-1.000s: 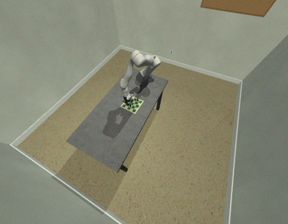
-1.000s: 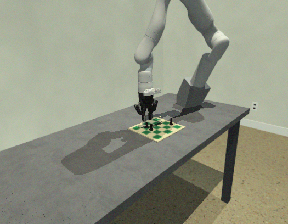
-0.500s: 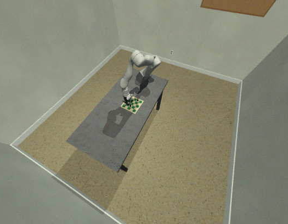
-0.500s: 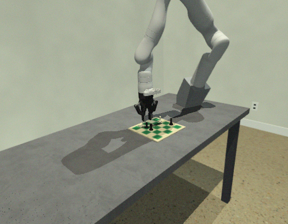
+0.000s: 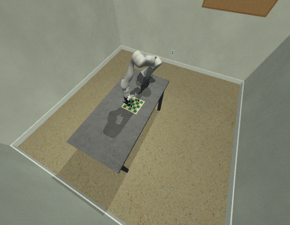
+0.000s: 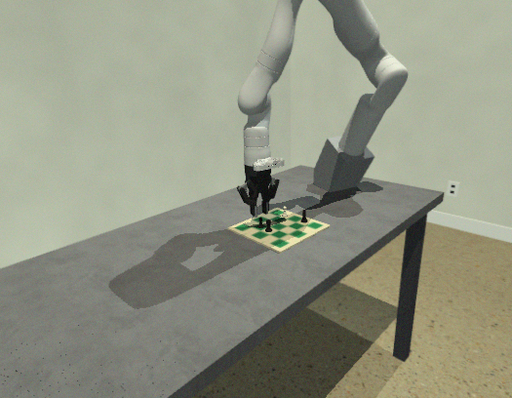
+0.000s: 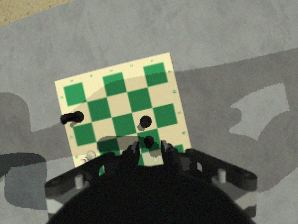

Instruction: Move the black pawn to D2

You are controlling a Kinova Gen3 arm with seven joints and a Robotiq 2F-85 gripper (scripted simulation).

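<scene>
Now: the black pawn 50 mm below my hand. The rest, counted from my hand: white piece 110 mm behind, 50 mm below, 10 mm to the left; then green-and-cream chessboard 60 mm below, 40 mm to the left, 40 mm behind.
</scene>
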